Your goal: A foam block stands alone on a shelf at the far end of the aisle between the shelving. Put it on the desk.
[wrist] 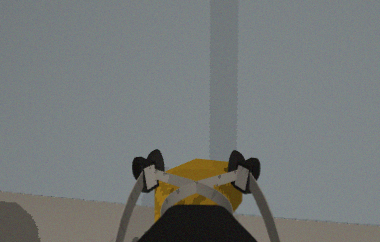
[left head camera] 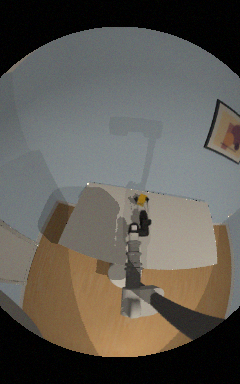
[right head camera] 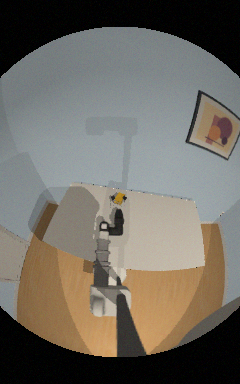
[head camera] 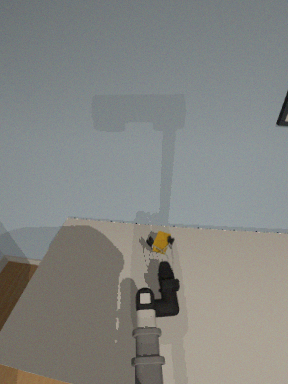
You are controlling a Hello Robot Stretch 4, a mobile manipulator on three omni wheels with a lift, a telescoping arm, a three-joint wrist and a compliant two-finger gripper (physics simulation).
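Pixels of known places: gripper, fingertip midpoint: [wrist: 195, 163] [left head camera: 140, 196] [right head camera: 118, 195] [head camera: 159, 236]; robot's base, link origin: [left head camera: 124, 271] [right head camera: 110, 270].
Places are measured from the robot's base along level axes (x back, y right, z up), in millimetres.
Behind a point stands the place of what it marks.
The yellow foam block [head camera: 162, 242] @[x -605, y 92, z 843 mm] [left head camera: 142, 199] @[x -605, y 94, z 843 mm] [right head camera: 119, 199] @[x -592, y 92, z 843 mm] [wrist: 200, 167] @[x -629, y 88, z 842 mm] is between the two black fingertips of my gripper [head camera: 160, 241] @[x -635, y 83, z 846 mm] [left head camera: 142, 199] @[x -635, y 83, z 846 mm] [right head camera: 119, 198] @[x -635, y 83, z 846 mm] [wrist: 195, 163] @[x -635, y 83, z 846 mm], which is shut on it. Block and gripper are over the pale desk [head camera: 225, 300] @[x -383, y 352, z 692 mm] [left head camera: 180, 230] @[x -370, y 477, z 692 mm] [right head camera: 165, 230] @[x -365, y 509, z 692 mm] [wrist: 90, 220] @[x -799, y -119, z 692 mm], near its back edge by the wall. Their shadow falls on the desk close by on the left. Whether the block's underside touches the desk cannot be told; in the wrist view its lower part is hidden behind the gripper body.
The blue-grey wall [head camera: 225, 165] @[x -839, y 420, z 1102 mm] [wrist: 90, 100] @[x -922, y -171, z 923 mm] rises directly behind the desk. A framed picture [left head camera: 230, 135] @[x -760, y 821, z 1529 mm] [right head camera: 215, 125] @[x -762, y 802, z 1551 mm] hangs on it to the right. Another pale surface [left head camera: 17, 255] @[x 193, y -1536, z 340 mm] [right head camera: 10, 255] @[x 209, y -1538, z 315 mm] stands at the far left. Wooden floor [left head camera: 75, 300] @[x 580, y -637, z -28 mm] [right head camera: 65, 300] @[x 614, y -625, z -28 mm] lies in front of the desk.
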